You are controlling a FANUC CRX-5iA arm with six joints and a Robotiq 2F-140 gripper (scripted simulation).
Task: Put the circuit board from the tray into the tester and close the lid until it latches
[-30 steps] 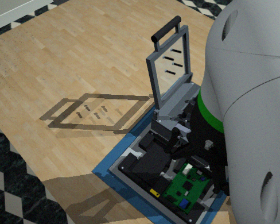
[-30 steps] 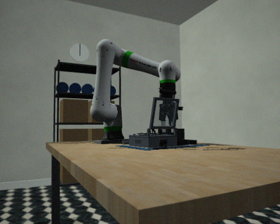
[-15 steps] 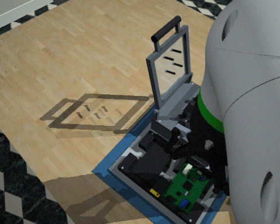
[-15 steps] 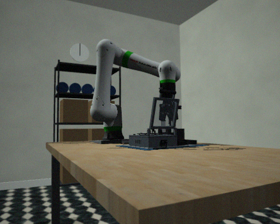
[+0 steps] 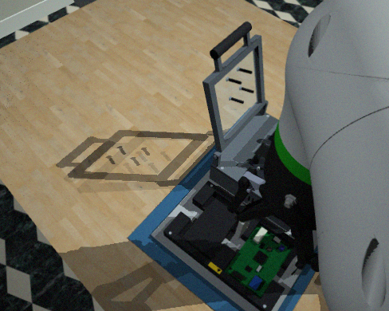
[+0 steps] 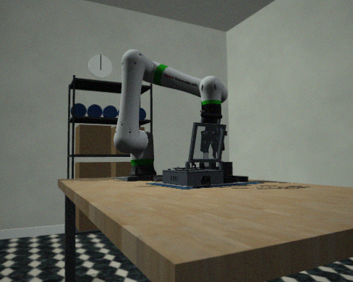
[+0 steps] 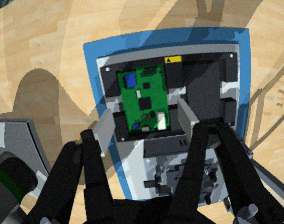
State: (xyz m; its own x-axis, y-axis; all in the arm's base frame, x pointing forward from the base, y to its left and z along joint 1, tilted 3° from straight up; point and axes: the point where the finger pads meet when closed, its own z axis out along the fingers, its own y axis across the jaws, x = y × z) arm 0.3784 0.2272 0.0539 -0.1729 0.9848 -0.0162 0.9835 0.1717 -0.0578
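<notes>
Now: the green circuit board 7 cm below my hand. The rest, counted from my hand: tester lid: 21 cm ahead, 14 cm to the right, 9 cm above; tester: 11 cm to the right, 11 cm ahead, 2 cm above.
</notes>
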